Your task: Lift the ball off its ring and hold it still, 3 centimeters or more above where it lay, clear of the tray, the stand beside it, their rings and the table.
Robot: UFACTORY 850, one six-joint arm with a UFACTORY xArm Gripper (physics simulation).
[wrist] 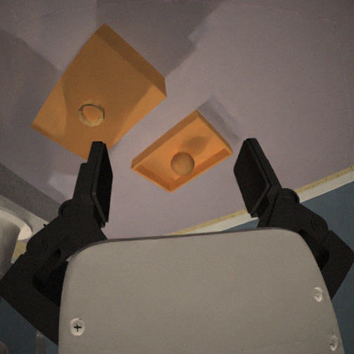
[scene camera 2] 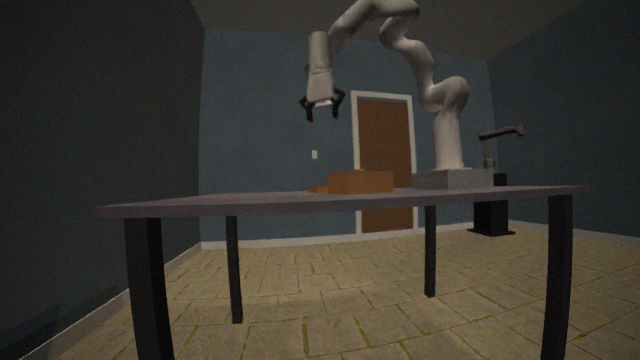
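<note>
An orange ball (wrist: 182, 163) sits in the shallow orange tray (wrist: 162, 143) in the wrist view; any ring under it is hidden. The tray (scene camera 2: 317, 189) shows partly in the scene view, low beside the stand. The orange stand (scene camera 2: 361, 182) (wrist: 125, 75) is a taller block, with a pale ring (wrist: 80, 118) on its top that holds no ball. My gripper (scene camera 2: 323, 119) (wrist: 175, 155) is open and empty, high above the table. In the wrist view the ball and most of the tray appear between the two fingers, far below them.
The table (scene camera 2: 240, 201) (wrist: 280, 90) bears the tray and stand. The arm's grey base block (scene camera 2: 467, 179) is to the right of the stand in the scene view. A second, dark arm (scene camera 2: 500, 133) stands on a black pedestal behind the table. The table's edge shows beyond the tray in the wrist view.
</note>
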